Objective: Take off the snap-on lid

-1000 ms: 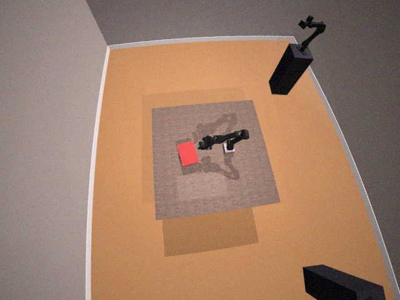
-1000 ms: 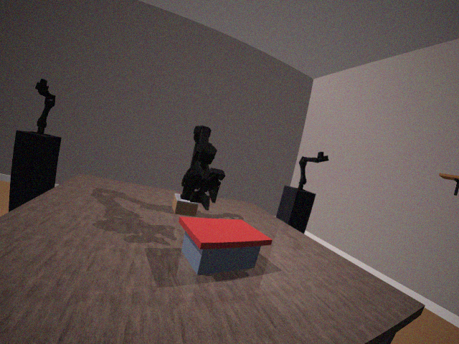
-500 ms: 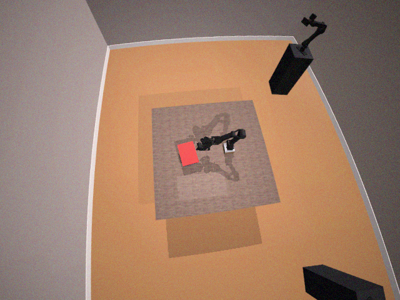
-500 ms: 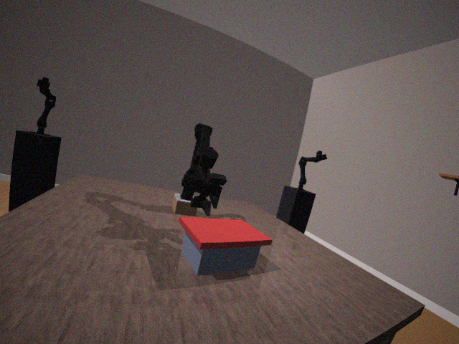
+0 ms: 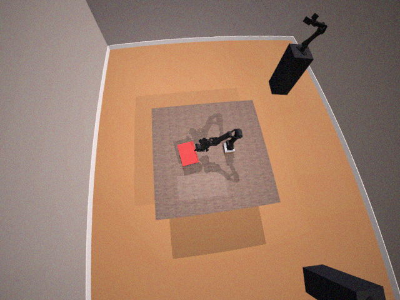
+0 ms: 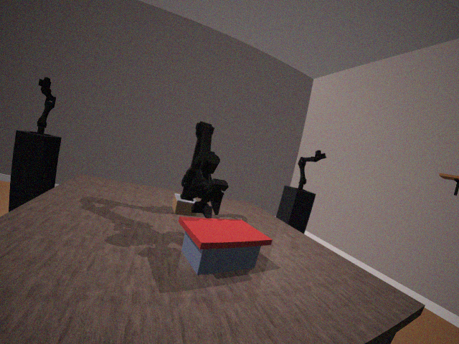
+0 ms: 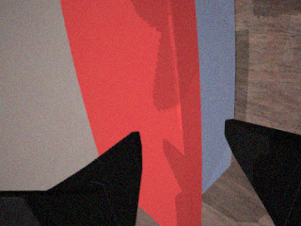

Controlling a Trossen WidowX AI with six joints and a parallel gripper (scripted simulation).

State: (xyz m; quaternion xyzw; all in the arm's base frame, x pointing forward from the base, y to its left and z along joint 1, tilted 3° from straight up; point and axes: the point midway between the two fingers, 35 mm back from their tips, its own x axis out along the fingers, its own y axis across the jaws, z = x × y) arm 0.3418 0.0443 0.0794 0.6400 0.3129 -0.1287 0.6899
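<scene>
The lid lies 8 cm ahead of my gripper tip, 2 cm to the left of it and 1 cm below it. Round my gripper tip: blue-grey storage box (8 cm ahead, 6 cm below, 2 cm to the left).
</scene>
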